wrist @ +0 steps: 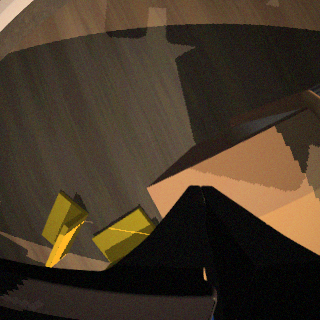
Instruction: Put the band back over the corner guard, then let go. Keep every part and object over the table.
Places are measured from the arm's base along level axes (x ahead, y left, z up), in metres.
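Where they show: gripper, fingertip midpoint: [198, 196].
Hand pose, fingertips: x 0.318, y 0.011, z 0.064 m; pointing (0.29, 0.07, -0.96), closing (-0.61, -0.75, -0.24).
Each offset is from my fingertips to the top centre of the thing. "spot": to the spot under its first point. Level surfaces: height alone.
My gripper [198, 196] is shut and empty, its dark fingertips together in front of the near corner of a large tan box-like body @(spot: dx -0.002, dy -0.017, dz -0.018 m) [240, 165]. A thin brown strip, which looks like part of the band @(spot: dx +0.002, dy -0.060, dz -0.019 m) [314, 100], shows at the right edge, above the tan body; the rest of it is cut off by the view. Whether it touches the body or a guard cannot be told. Two yellow angled pieces, which may be corner guards, lie at the lower left: one piece @(dx +0.025, dy +0.222, dz -0.120 m) [59, 219] is tilted, the other piece @(dx -0.032, dy +0.152, dz -0.120 m) [125, 235] is partly hidden behind the gripper.
A dark wooden table top @(dz -0.165 m) [100, 125] lies beyond the gripper, crossed by hard-edged shadows. A grey-blue surface [262, 122] shows along the far side of the tan body. A pale curved edge shows at the upper left corner. The gripper hides the bottom of the view.
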